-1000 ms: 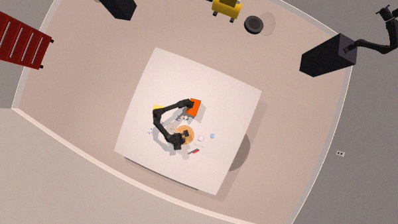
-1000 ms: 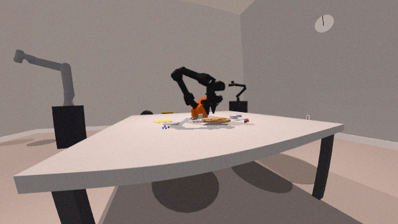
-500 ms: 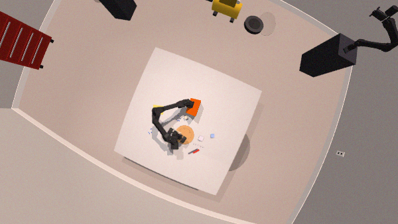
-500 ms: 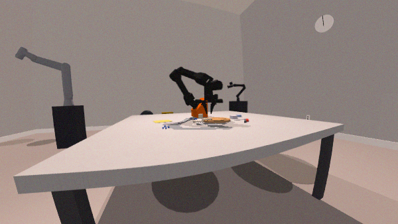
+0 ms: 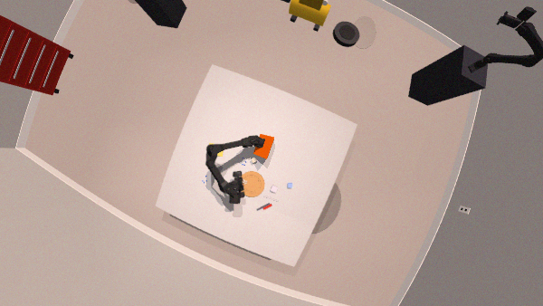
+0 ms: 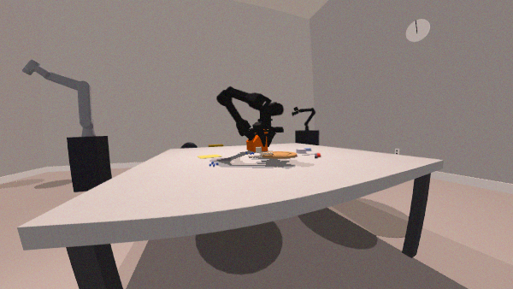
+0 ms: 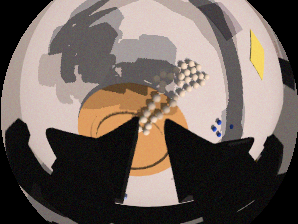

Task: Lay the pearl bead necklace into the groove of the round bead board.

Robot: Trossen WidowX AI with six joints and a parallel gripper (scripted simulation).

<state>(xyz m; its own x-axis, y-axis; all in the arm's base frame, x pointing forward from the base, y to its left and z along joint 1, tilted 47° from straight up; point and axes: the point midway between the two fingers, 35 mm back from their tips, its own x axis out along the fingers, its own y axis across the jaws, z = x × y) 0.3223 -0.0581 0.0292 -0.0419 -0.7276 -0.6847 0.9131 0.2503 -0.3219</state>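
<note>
Now: the round tan bead board 80 mm to the left of my gripper tip and 40 mm below it. The rest, counted from my gripper tip: tool 140 mm ahead, 230 mm to the left, 50 mm below; yellow pad 170 mm behind, 270 mm to the right, 50 mm below; white square 20 mm behind, 250 mm to the left, 40 mm below.
</note>
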